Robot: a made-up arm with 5 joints. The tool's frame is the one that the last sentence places. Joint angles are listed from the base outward.
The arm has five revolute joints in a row. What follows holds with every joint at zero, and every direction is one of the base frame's.
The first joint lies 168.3 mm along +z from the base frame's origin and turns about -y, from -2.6 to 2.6 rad.
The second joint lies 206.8 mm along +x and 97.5 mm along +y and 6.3 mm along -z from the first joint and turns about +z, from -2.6 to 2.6 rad.
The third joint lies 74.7 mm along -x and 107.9 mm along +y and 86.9 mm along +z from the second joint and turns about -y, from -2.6 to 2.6 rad.
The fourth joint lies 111 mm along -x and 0.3 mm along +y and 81.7 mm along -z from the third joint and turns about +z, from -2.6 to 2.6 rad.
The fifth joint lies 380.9 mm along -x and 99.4 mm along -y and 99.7 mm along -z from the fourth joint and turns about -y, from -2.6 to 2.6 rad.
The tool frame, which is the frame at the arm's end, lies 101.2 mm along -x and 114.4 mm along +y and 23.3 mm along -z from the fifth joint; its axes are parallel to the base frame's.
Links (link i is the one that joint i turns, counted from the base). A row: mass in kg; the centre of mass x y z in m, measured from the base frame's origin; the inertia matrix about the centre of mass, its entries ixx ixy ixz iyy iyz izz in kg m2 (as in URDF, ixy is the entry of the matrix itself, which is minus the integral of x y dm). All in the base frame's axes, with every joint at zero. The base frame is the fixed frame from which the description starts. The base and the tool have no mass.
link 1: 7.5; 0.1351 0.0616 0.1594; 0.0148 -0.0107 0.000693 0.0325 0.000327 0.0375
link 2: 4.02; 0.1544 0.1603 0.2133; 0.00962 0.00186 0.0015 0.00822 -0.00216 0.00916
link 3: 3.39; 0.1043 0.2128 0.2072; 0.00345 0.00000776 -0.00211 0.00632 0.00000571 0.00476
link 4: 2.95; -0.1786 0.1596 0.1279; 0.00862 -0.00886 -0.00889 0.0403 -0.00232 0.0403
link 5: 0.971; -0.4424 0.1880 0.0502; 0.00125 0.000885 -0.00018 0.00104 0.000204 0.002
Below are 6 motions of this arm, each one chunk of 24 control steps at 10 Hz.
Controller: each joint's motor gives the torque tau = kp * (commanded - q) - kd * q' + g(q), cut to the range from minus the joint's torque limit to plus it. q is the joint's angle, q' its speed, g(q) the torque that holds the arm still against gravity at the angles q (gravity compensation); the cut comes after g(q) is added. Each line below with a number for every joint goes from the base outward.
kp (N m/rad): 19 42 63 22 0.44
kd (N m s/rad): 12 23 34 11 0.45
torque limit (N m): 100 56 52 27 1.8
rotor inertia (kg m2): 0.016 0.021 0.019 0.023 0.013
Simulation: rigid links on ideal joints. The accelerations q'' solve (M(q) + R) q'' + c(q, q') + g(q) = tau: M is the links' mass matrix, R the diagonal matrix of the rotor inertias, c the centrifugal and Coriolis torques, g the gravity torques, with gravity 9.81 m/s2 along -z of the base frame. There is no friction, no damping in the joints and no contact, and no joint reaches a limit. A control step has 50 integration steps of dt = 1/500 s. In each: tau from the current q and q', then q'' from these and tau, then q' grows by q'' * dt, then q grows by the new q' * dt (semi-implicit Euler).
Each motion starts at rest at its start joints. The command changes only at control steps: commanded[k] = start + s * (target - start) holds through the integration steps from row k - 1 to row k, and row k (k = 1, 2, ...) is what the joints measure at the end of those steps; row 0 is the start. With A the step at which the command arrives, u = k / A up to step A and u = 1 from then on. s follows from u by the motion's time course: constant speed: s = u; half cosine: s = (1 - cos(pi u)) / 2; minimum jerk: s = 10 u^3 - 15 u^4 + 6 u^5; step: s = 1 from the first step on.
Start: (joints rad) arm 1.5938 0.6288 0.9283 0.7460 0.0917
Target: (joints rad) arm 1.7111 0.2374 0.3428 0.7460 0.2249
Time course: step
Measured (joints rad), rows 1 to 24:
1: 1.6235 0.5720 0.8387 0.7577 0.1748
2: 1.6402 0.5168 0.7539 0.7588 0.1799
3: 1.6495 0.4696 0.6828 0.7556 0.1723
4: 1.6561 0.4298 0.6236 0.7517 0.1651
5: 1.6617 0.3966 0.5747 0.7482 0.1602
6: 1.6668 0.3689 0.5343 0.7457 0.1577
7: 1.6715 0.3460 0.5010 0.7439 0.1571
8: 1.6759 0.3270 0.4734 0.7427 0.1579
9: 1.6800 0.3114 0.4507 0.7420 0.1598
10: 1.6837 0.2984 0.4319 0.7416 0.1624
11: 1.6870 0.2877 0.4164 0.7416 0.1655
12: 1.6900 0.2789 0.4037 0.7416 0.1688
13: 1.6927 0.2716 0.3931 0.7418 0.1723
14: 1.6950 0.2656 0.3844 0.7421 0.1759
15: 1.6971 0.2607 0.3772 0.7424 0.1794
16: 1.6990 0.2566 0.3712 0.7428 0.1828
17: 1.7006 0.2532 0.3663 0.7431 0.1860
18: 1.7020 0.2505 0.3622 0.7434 0.1891
19: 1.7032 0.2482 0.3589 0.7437 0.1921
20: 1.7043 0.2463 0.3561 0.7440 0.1948
21: 1.7052 0.2447 0.3538 0.7443 0.1974
22: 1.7061 0.2435 0.3519 0.7445 0.1998
23: 1.7068 0.2424 0.3503 0.7447 0.2020
24: 1.7074 0.2415 0.3490 0.7449 0.2040

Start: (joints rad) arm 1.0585 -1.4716 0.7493 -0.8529 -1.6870
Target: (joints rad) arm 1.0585 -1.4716 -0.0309 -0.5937 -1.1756
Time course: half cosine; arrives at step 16
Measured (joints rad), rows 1 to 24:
1: 1.0584 -1.4718 0.7482 -0.8526 -1.6868
2: 1.0582 -1.4724 0.7437 -0.8514 -1.6856
3: 1.0579 -1.4732 0.7341 -0.8485 -1.6827
4: 1.0575 -1.4740 0.7180 -0.8433 -1.6773
5: 1.0569 -1.4749 0.6948 -0.8357 -1.6689
6: 1.0561 -1.4756 0.6640 -0.8253 -1.6570
7: 1.0551 -1.4761 0.6261 -0.8123 -1.6414
8: 1.0540 -1.4764 0.5817 -0.7968 -1.6221
9: 1.0526 -1.4764 0.5317 -0.7793 -1.5994
10: 1.0513 -1.4760 0.4777 -0.7602 -1.5736
11: 1.0500 -1.4754 0.4213 -0.7402 -1.5455
12: 1.0492 -1.4745 0.3642 -0.7199 -1.5160
13: 1.0490 -1.4734 0.3083 -0.7001 -1.4859
14: 1.0494 -1.4722 0.2556 -0.6815 -1.4563
15: 1.0508 -1.4710 0.2078 -0.6648 -1.4284
16: 1.0529 -1.4698 0.1665 -0.6505 -1.4031
17: 1.0555 -1.4689 0.1322 -0.6389 -1.3807
18: 1.0580 -1.4684 0.1037 -0.6297 -1.3610
19: 1.0601 -1.4682 0.0802 -0.6224 -1.3435
20: 1.0617 -1.4682 0.0608 -0.6166 -1.3278
21: 1.0629 -1.4683 0.0447 -0.6119 -1.3137
22: 1.0637 -1.4685 0.0315 -0.6083 -1.3009
23: 1.0641 -1.4688 0.0206 -0.6053 -1.2893
24: 1.0642 -1.4690 0.0116 -0.6030 -1.2788

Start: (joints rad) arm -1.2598 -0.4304 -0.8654 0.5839 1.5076
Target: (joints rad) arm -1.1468 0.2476 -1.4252 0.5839 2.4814
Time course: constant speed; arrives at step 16
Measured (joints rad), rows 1 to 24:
1: -1.2585 -0.4253 -0.8707 0.5826 1.5148
2: -1.2565 -0.4138 -0.8812 0.5814 1.5273
3: -1.2537 -0.3969 -0.8959 0.5806 1.5437
4: -1.2502 -0.3754 -0.9141 0.5802 1.5635
5: -1.2462 -0.3501 -0.9352 0.5801 1.5866
6: -1.2416 -0.3217 -0.9587 0.5802 1.6127
7: -1.2365 -0.2908 -0.9842 0.5804 1.6415
8: -1.2311 -0.2577 -1.0113 0.5807 1.6730
9: -1.2254 -0.2230 -1.0398 0.5811 1.7069
10: -1.2194 -0.1869 -1.0694 0.5815 1.7430
11: -1.2133 -0.1496 -1.0999 0.5819 1.7813
12: -1.2069 -0.1114 -1.1311 0.5823 1.8216
13: -1.2005 -0.0725 -1.1631 0.5827 1.8636
14: -1.1939 -0.0329 -1.1955 0.5831 1.9074
15: -1.1873 0.0072 -1.2283 0.5835 1.9527
16: -1.1806 0.0477 -1.2616 0.5838 1.9994
17: -1.1762 0.0829 -1.2897 0.5850 2.0427
18: -1.1728 0.1119 -1.3131 0.5858 2.0830
19: -1.1700 0.1357 -1.3325 0.5862 2.1202
20: -1.1676 0.1553 -1.3485 0.5864 2.1544
21: -1.1653 0.1714 -1.3618 0.5864 2.1857
22: -1.1633 0.1847 -1.3728 0.5863 2.2143
23: -1.1615 0.1957 -1.3819 0.5861 2.2402
24: -1.1599 0.2047 -1.3894 0.5859 2.2636

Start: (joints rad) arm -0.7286 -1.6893 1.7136 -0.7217 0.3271
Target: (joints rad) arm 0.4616 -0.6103 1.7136 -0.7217 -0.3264
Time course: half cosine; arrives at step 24
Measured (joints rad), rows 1 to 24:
1: -0.7284 -1.6887 1.7136 -0.7215 0.3273
2: -0.7274 -1.6861 1.7137 -0.7208 0.3276
3: -0.7245 -1.6804 1.7138 -0.7197 0.3274
4: -0.7187 -1.6707 1.7138 -0.7181 0.3260
5: -0.7091 -1.6563 1.7138 -0.7164 0.3228
6: -0.6946 -1.6365 1.7137 -0.7145 0.3173
7: -0.6746 -1.6113 1.7135 -0.7127 0.3091
8: -0.6486 -1.5805 1.7133 -0.7111 0.2981
9: -0.6164 -1.5441 1.7131 -0.7098 0.2839
10: -0.5780 -1.5026 1.7128 -0.7090 0.2667
11: -0.5336 -1.4564 1.7126 -0.7086 0.2465
12: -0.4834 -1.4059 1.7123 -0.7088 0.2235
13: -0.4280 -1.3520 1.7121 -0.7095 0.1983
14: -0.3681 -1.2954 1.7120 -0.7107 0.1712
15: -0.3045 -1.2369 1.7120 -0.7124 0.1427
16: -0.2381 -1.1776 1.7122 -0.7146 0.1134
17: -0.1699 -1.1182 1.7124 -0.7170 0.0839
18: -0.1012 -1.0598 1.7128 -0.7197 0.0546
19: -0.0330 -1.0033 1.7133 -0.7226 0.0259
20: 0.0334 -0.9496 1.7139 -0.7254 -0.0019
21: 0.0967 -0.8996 1.7145 -0.7282 -0.0285
22: 0.1558 -0.8540 1.7152 -0.7308 -0.0538
23: 0.2094 -0.8137 1.7158 -0.7332 -0.0775
24: 0.2567 -0.7792 1.7163 -0.7353 -0.0996

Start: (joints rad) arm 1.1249 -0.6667 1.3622 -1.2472 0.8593
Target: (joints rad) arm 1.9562 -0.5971 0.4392 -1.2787 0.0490
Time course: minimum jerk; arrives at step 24
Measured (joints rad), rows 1 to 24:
1: 1.1249 -0.6667 1.3621 -1.2472 0.8593
2: 1.1253 -0.6667 1.3613 -1.2471 0.8592
3: 1.1265 -0.6667 1.3590 -1.2470 0.8588
4: 1.1294 -0.6667 1.3540 -1.2469 0.8574
5: 1.1346 -0.6664 1.3454 -1.2466 0.8546
6: 1.1432 -0.6658 1.3321 -1.2464 0.8496
7: 1.1558 -0.6648 1.3134 -1.2463 0.8419
8: 1.1731 -0.6634 1.2889 -1.2464 0.8310
9: 1.1955 -0.6615 1.2584 -1.2467 0.8164
10: 1.2232 -0.6591 1.2218 -1.2473 0.7979
11: 1.2562 -0.6562 1.1797 -1.2483 0.7754
12: 1.2942 -0.6529 1.1325 -1.2498 0.7491
13: 1.3367 -0.6492 1.0812 -1.2517 0.7189
14: 1.3829 -0.6452 1.0268 -1.2540 0.6854
15: 1.4320 -0.6410 0.9705 -1.2566 0.6489
16: 1.4828 -0.6367 0.9135 -1.2595 0.6100
17: 1.5342 -0.6323 0.8571 -1.2626 0.5693
18: 1.5849 -0.6281 0.8025 -1.2657 0.5277
19: 1.6338 -0.6240 0.7511 -1.2687 0.4858
20: 1.6798 -0.6202 0.7037 -1.2715 0.4444
21: 1.7218 -0.6166 0.6612 -1.2739 0.4045
22: 1.7592 -0.6135 0.6242 -1.2759 0.3667
23: 1.7917 -0.6107 0.5927 -1.2774 0.3316
24: 1.8193 -0.6083 0.5664 -1.2785 0.2999

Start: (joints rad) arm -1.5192 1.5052 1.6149 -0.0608 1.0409
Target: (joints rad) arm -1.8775 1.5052 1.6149 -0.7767 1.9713
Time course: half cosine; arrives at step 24
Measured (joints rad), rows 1 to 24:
1: -1.5192 1.5052 1.6149 -0.0612 1.0411
2: -1.5195 1.5051 1.6149 -0.0628 1.0422
3: -1.5204 1.5049 1.6149 -0.0666 1.0449
4: -1.5223 1.5048 1.6149 -0.0732 1.0496
5: -1.5256 1.5046 1.6150 -0.0831 1.0569
6: -1.5305 1.5044 1.6150 -0.0967 1.0671
7: -1.5371 1.5042 1.6150 -0.1141 1.0804
8: -1.5457 1.5041 1.6150 -0.1355 1.0970
9: -1.5562 1.5040 1.6149 -0.1606 1.1168
10: -1.5686 1.5039 1.6149 -0.1894 1.1399
11: -1.5828 1.5039 1.6148 -0.2214 1.1661
12: -1.5986 1.5040 1.6147 -0.2563 1.1952
13: -1.6158 1.5040 1.6146 -0.2936 1.2271
14: -1.6342 1.5041 1.6145 -0.3326 1.2614
15: -1.6535 1.5043 1.6144 -0.3728 1.2978
16: -1.6733 1.5045 1.6143 -0.4137 1.3359
17: -1.6934 1.5047 1.6143 -0.4544 1.3753
18: -1.7135 1.5049 1.6143 -0.4943 1.4156
19: -1.7331 1.5052 1.6143 -0.5328 1.4561
20: -1.7520 1.5054 1.6143 -0.5693 1.4963
21: -1.7698 1.5056 1.6144 -0.6031 1.5358
22: -1.7863 1.5059 1.6144 -0.6336 1.5740
23: -1.8011 1.5061 1.6145 -0.6604 1.6102
24: -1.8142 1.5062 1.6147 -0.6830 1.6438

